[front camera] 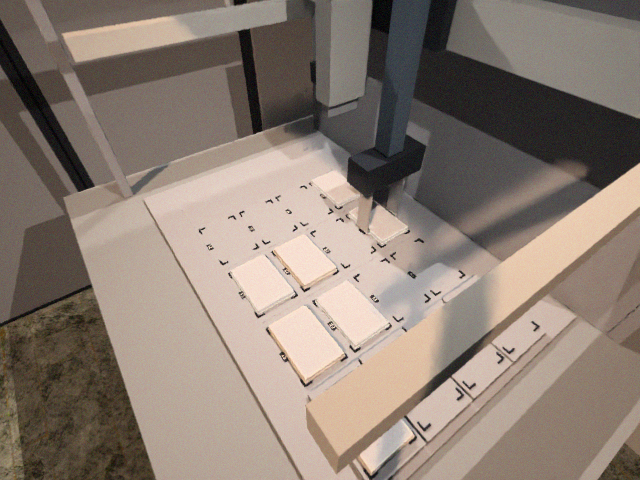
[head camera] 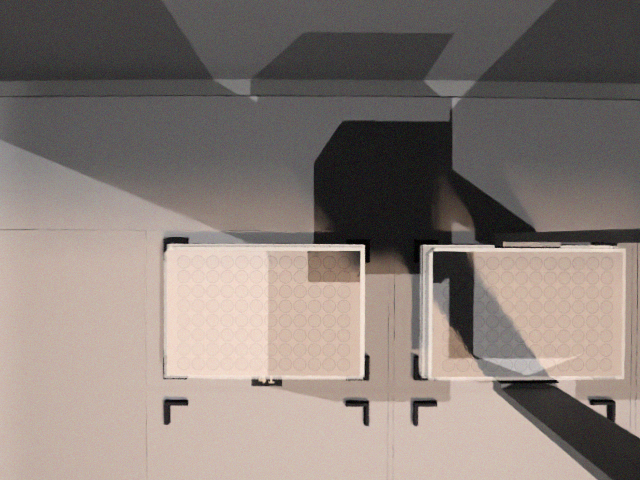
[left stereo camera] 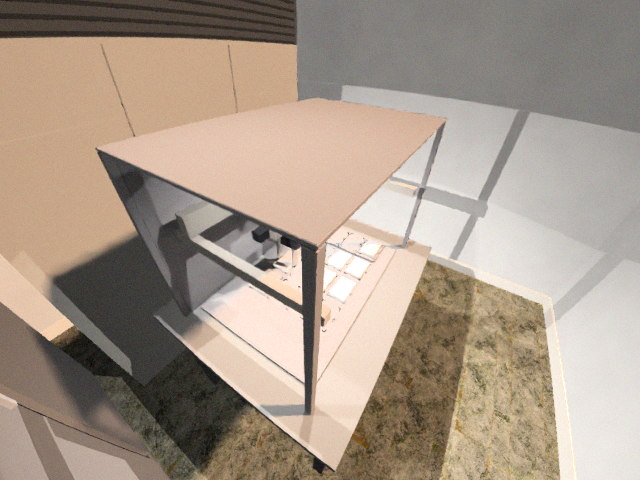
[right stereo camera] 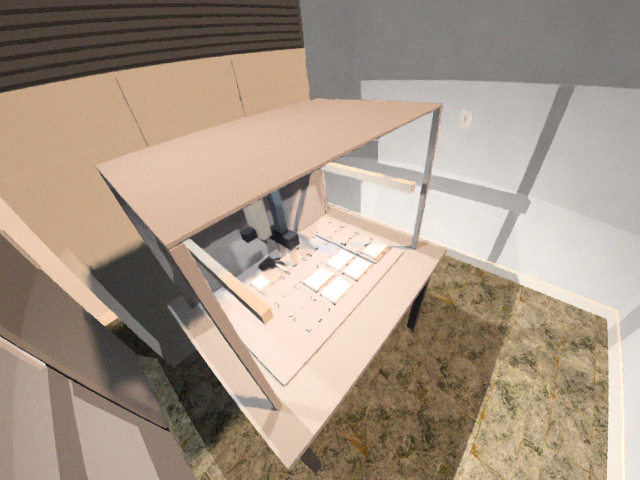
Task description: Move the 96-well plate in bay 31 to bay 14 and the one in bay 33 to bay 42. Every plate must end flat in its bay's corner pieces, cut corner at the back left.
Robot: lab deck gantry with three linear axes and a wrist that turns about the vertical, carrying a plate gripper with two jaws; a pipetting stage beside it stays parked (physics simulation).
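Places are measured from the robot's base along level axes (x back, y right, z up), in millimetres.
Pixels of known places: gripper, fingertip midpoint: (front camera: 377, 221) (head camera: 521, 312) (left stereo camera: 287, 261) (right stereo camera: 289, 260); robot's base, origin of the base link: (front camera: 200, 230) (left stereo camera: 324, 331) (right stereo camera: 309, 331).
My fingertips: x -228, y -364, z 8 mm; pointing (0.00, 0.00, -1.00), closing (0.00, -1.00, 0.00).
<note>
Ahead of a thing's pixels: the offset from my fingertips to its middle.
My gripper (front camera: 379, 223) (head camera: 529, 313) is low over bay 42, shut on a white 96-well plate {dx +0, dy +0, dz +0 mm} (front camera: 388, 227) (head camera: 547, 310), with a jaw against its front and back long sides. The plate looks level, between bay 42's corner pieces, at or very near the deck; whether it touches down I cannot tell. Another plate {dx -328, dy +321, dz +13 mm} (front camera: 385, 448) (left stereo camera: 370, 250) (right stereo camera: 376, 250) lies in bay 14, partly hidden by the pale beam in the front view. Bays 31 and 33 show bare corner pieces in the front view. The cut corners of both plates are too small or hidden to make out.
A plate {dx +164, dy +0, dz -1 mm} (front camera: 330, 183) (head camera: 264, 315) lies in bay 41, directly left of the held one. Further plates {dx +0, dy +214, dz -1 mm} (front camera: 303, 260) {dx +0, dy +321, dz -1 mm} (front camera: 262, 284) {dx -164, dy +214, dz -1 mm} (front camera: 352, 314) {dx -164, dy +321, dz -1 mm} (front camera: 306, 343) lie in bays 22, 12, 23 and 13. The parked pipetting stage (front camera: 341, 56) hangs at the back. A beam (front camera: 465, 330) crosses the right side.
</note>
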